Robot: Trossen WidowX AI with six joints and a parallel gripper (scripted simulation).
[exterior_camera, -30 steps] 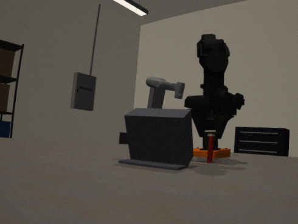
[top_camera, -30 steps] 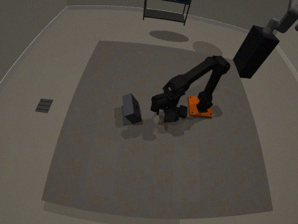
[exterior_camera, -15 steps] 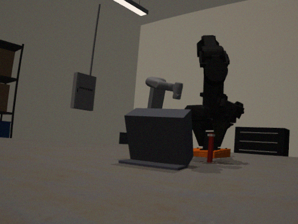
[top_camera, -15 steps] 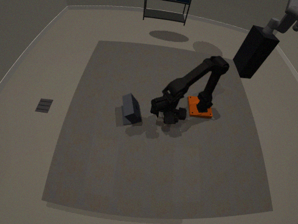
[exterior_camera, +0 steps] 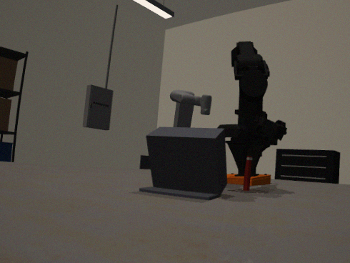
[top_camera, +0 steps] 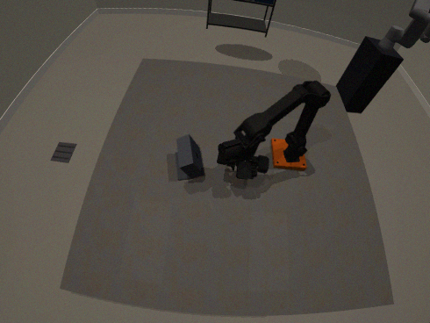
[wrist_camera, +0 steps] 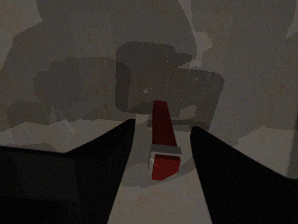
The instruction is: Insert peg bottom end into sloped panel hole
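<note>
The sloped panel lies 19 cm ahead of my gripper tip, 6 cm to the right of it and 2 cm above it. From my gripper tip the other things lie so: red peg: 2 cm above.
</note>
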